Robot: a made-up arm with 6 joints.
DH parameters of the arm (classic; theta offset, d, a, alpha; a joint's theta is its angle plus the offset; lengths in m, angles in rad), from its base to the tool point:
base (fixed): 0 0 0 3.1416
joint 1: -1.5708 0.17 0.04 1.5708
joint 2: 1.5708 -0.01 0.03 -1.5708
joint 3: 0 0.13 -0.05 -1.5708
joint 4: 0 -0.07 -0.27 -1.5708
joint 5: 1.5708 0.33 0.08 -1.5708
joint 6: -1.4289 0 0.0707 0
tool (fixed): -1.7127 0.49 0 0
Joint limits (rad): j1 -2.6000..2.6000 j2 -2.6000..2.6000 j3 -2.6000..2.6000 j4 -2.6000..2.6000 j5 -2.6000..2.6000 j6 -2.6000..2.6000
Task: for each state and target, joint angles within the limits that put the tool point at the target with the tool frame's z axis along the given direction. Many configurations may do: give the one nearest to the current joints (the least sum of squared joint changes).
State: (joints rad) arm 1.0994 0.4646 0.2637 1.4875 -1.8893 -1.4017
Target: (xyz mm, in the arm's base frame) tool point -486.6 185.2 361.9 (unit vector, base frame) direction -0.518 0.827 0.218
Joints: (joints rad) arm 0.8833 0.2470 -0.2308 1.7753 -1.6397 -1.3209
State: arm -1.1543 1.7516 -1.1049 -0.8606 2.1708 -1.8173
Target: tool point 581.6 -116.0 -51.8 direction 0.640 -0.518 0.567
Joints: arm -0.9752 2.2480 -1.9175 -0.2592 1.2851 -2.0296
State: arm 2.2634 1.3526 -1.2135 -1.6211 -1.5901 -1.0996
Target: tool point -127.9 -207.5 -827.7 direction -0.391 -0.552 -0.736
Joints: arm 2.4822 2.1842 -2.0678 -1.0348 -0.9662 -0.7386
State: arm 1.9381 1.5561 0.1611 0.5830 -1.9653 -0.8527
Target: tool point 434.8 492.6 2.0 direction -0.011 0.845 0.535
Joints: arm 2.6000 2.2868 1.0250 0.6281 -1.6995 -1.6158
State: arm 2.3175 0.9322 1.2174 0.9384 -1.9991 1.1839
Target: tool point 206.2 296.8 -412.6 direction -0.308 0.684 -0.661
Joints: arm 2.3575 1.2470 0.7487 0.7187 -2.2304 1.7708
